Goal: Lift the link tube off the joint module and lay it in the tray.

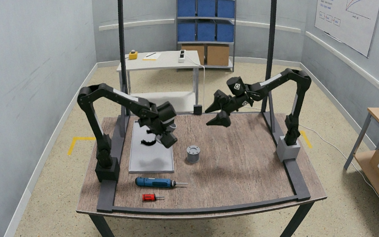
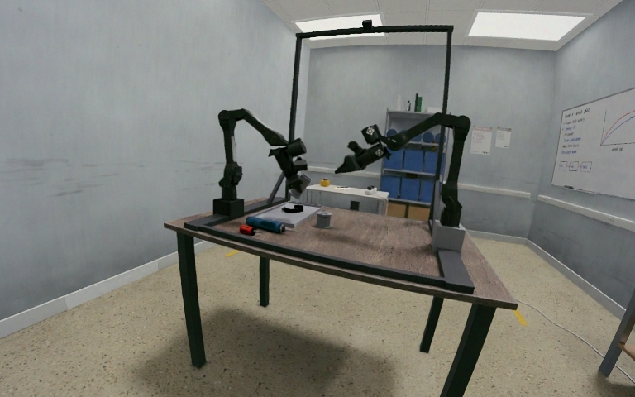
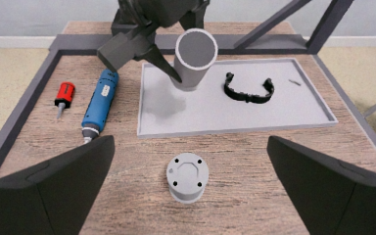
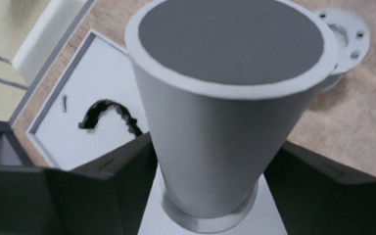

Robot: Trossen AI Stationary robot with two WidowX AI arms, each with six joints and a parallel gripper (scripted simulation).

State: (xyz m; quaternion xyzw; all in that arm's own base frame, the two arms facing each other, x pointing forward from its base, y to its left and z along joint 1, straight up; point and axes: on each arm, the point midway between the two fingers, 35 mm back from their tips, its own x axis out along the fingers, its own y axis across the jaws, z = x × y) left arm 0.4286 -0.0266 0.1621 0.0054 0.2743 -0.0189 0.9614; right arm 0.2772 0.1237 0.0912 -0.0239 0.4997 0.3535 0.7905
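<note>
Right now my right hand is 10 mm to the right of the link tube, 10 mm past it and 10 mm above it. The rest, counted from my right hand: red screwdriver (250 mm ahead, 160 mm below, 80 mm to the right); grey joint module (140 mm to the left, 140 mm below, 10 mm ahead); grey tray (170 mm below, 120 mm behind, 60 mm to the right).
</note>
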